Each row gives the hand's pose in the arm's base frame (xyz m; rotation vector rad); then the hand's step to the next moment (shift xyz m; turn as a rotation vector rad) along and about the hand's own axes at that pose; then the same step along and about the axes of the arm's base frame.
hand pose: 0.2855 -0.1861 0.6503 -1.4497 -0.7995 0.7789
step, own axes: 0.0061 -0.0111 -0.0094 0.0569 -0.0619 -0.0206
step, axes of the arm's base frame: 0.0109 0.0003 0.0114 0.0463 0.0382 0.0624
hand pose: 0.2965 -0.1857 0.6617 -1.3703 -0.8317 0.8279
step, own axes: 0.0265 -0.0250 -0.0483 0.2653 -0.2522 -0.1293
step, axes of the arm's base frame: 0.0555 -0.0006 0.0241 0.2444 0.1633 0.2536
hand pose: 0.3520 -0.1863 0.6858 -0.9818 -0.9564 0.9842
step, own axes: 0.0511 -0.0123 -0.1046 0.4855 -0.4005 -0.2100
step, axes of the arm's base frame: 0.1145 0.0236 -0.0065 0.4094 0.3191 0.4133
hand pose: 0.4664 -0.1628 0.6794 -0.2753 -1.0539 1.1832
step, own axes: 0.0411 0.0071 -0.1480 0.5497 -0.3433 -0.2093
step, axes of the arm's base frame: 0.1116 0.0866 -0.0608 0.3730 0.3969 0.4089
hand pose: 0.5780 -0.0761 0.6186 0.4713 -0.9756 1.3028
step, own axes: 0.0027 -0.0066 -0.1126 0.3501 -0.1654 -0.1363
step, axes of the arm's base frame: 0.0434 0.0870 -0.0572 0.1883 0.2683 0.2470
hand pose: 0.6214 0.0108 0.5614 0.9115 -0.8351 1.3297
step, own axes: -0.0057 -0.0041 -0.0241 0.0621 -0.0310 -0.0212
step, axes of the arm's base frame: 0.0034 0.0193 -0.0156 0.0351 0.0449 0.0450
